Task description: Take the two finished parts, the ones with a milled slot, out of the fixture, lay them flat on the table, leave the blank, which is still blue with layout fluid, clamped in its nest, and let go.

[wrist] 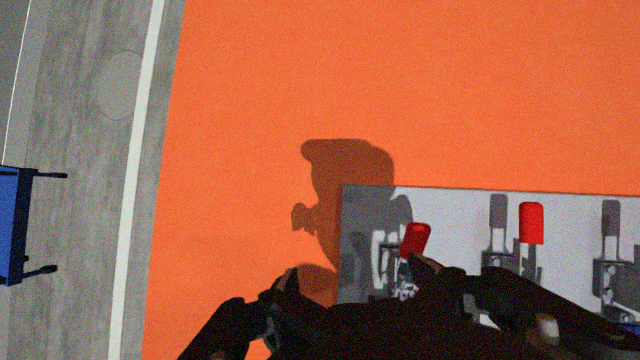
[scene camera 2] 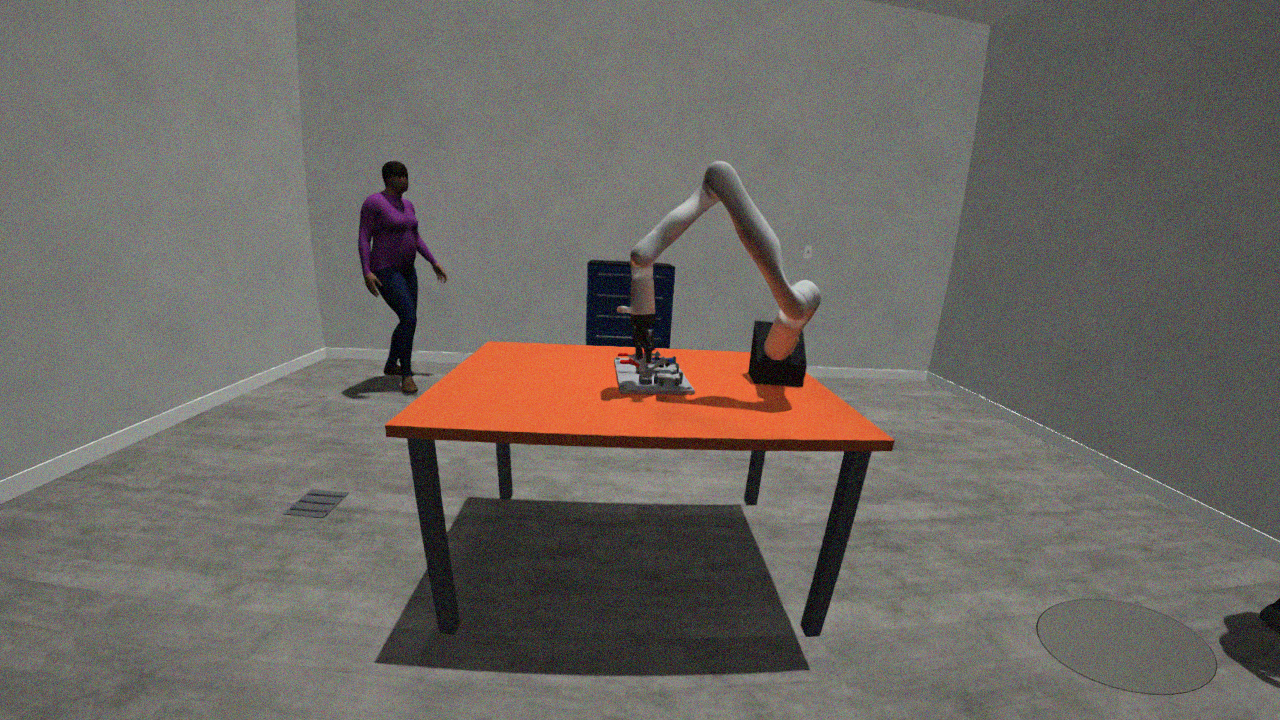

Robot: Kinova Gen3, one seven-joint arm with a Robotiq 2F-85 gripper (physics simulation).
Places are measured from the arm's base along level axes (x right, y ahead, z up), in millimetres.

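Pixels of known places: gripper, fingertip midpoint: (wrist: 353,273) (scene camera 2: 643,361); arm's base, link origin: (scene camera 2: 776,349).
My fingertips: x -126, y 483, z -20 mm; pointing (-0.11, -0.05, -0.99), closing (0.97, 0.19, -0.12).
For each thing: its top centre in the pictures, then the offset to it from my fingertips. Level surfaces: height alone.
- orange table, surface height: dz -100 mm
- red clamp handle, top centre: (wrist: 419,247) dz -7, dx +49, dy +23 mm
- red handle, top centre: (wrist: 536,226) dz -43, dx +159, dy +40 mm
The fixture is a pale grey plate (scene camera 2: 626,387) (wrist: 450,210) with several toggle clamps, flat on the orange table (scene camera 2: 537,394) (wrist: 350,75). In the wrist view one red clamp handle (wrist: 416,240) is tilted beside the right finger, and another red handle (wrist: 531,222) stands farther right. Something blue (wrist: 632,327) shows at the lower right edge; I cannot tell if it is the blank. My gripper (scene camera 2: 644,356) (wrist: 353,273) is open and empty, pointing down over the plate's left end in the wrist view. The slotted parts and nests cannot be made out; the gripper hides part of the fixture.
A black box (scene camera 2: 762,360) stands at the table's right end beside the arm's base. A blue cabinet (scene camera 2: 608,304) (wrist: 10,225) stands behind the table. A person in a purple top (scene camera 2: 391,237) stands at the back left, away from the table.
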